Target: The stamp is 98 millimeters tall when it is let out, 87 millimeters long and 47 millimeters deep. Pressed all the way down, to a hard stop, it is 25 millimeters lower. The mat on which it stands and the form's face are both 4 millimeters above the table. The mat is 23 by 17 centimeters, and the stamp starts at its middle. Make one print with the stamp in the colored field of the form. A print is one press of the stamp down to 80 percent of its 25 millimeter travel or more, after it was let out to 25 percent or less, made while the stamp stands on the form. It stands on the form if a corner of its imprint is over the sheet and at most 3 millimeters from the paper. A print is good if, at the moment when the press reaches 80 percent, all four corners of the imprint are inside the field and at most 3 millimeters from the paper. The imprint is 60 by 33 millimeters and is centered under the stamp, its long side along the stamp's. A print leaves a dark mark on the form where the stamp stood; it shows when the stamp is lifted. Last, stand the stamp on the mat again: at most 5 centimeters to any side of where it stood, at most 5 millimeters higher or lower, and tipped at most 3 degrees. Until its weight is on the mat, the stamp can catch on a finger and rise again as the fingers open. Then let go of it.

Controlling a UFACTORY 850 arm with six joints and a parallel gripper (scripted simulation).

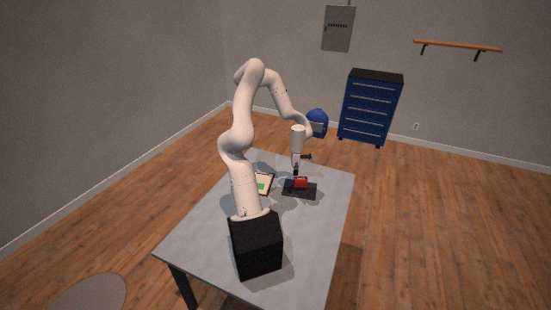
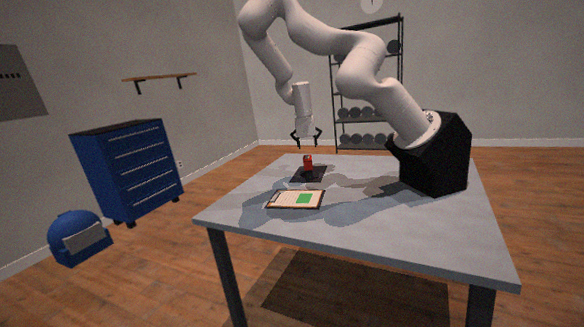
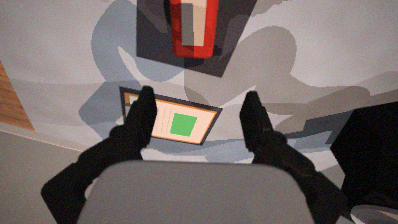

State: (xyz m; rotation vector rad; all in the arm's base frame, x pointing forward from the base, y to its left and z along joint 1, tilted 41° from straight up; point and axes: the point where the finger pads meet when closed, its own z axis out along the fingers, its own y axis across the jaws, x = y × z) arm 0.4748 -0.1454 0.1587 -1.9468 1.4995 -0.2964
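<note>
The red stamp lies 30 mm ahead of my hand, 40 mm to the right of it and 130 mm below it. Also, from my hand: clipboard 10 mm ahead, 250 mm to the left, 180 mm below; stamp base 30 mm ahead, 40 mm to the right, 160 mm below; mat 30 mm ahead, 40 mm to the right, 180 mm below.
</note>
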